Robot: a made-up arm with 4 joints.
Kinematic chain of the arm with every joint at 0, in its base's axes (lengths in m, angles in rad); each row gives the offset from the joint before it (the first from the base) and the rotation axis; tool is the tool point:
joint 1: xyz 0 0 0.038 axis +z
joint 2: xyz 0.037 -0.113 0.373 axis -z
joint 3: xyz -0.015 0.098 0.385 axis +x
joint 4: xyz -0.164 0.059 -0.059 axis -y
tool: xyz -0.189 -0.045 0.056
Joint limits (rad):
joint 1: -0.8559..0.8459
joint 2: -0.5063..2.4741
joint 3: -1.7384..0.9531
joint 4: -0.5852..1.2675
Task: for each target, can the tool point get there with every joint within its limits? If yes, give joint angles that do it. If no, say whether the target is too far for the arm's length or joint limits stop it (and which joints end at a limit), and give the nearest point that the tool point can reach.
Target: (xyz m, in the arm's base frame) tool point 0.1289 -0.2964 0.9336
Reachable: no: joint limits stop it (at a limit: joint 1, joint 2, joint 4) | nearest point 0.2141 -0.2907 0.8820 | short by 0.100 m
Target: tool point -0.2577 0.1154 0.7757
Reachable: yes | joints 0.2336 0.5514 -0.3221 0.0721
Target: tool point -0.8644 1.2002 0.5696
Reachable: no: too far | nearest point -0.2819 0.2559 0.7098 | short by 1.118 m
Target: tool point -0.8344 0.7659 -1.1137
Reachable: no: too far | nearest point -0.2767 0.1400 0.5783 | short by 1.888 m
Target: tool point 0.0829 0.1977 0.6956
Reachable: yes | joints -0.6545 1.4819 -1.0867 1.0083
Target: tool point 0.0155 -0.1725 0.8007
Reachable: no: joint limits stop it (at a limit: joint 1, joint 4) | nearest point -0.0793 -0.2994 0.8025 | short by 0.158 m
